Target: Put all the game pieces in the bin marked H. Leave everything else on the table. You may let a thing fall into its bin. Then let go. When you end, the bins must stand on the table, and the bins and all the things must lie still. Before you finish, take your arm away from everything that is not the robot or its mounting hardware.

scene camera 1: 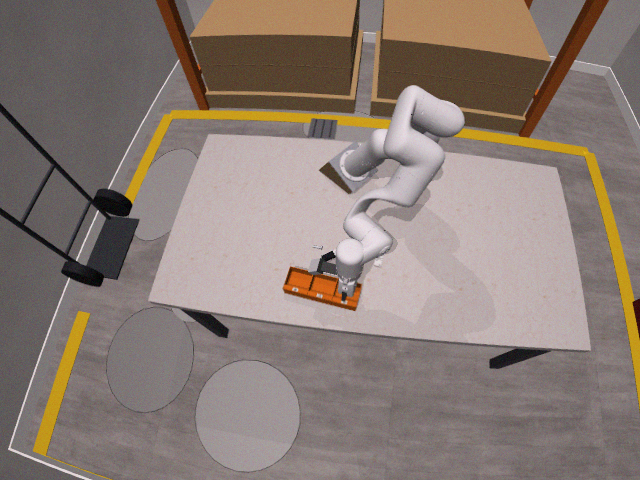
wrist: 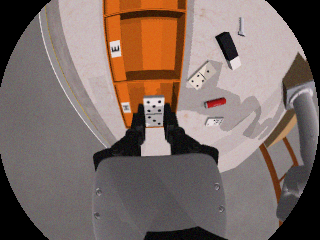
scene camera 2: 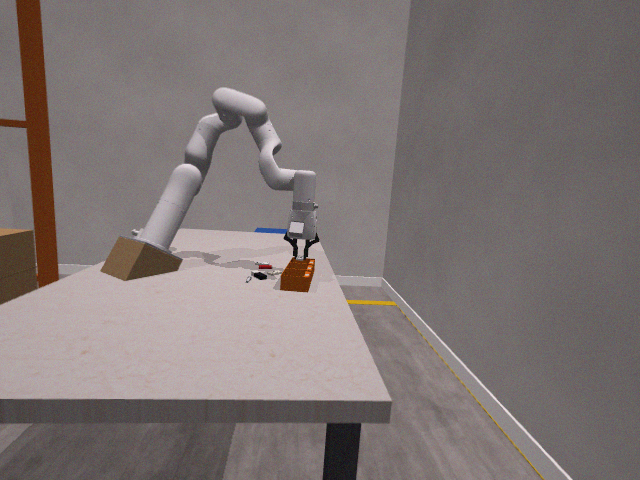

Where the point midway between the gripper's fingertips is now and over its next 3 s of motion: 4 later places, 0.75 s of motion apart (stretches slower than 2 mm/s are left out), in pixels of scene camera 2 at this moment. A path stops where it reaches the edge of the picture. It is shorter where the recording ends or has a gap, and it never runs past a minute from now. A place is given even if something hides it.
My gripper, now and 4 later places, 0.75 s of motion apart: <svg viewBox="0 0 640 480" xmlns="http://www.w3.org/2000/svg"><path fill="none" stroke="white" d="M300 258L299 268L300 263L300 254L275 254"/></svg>
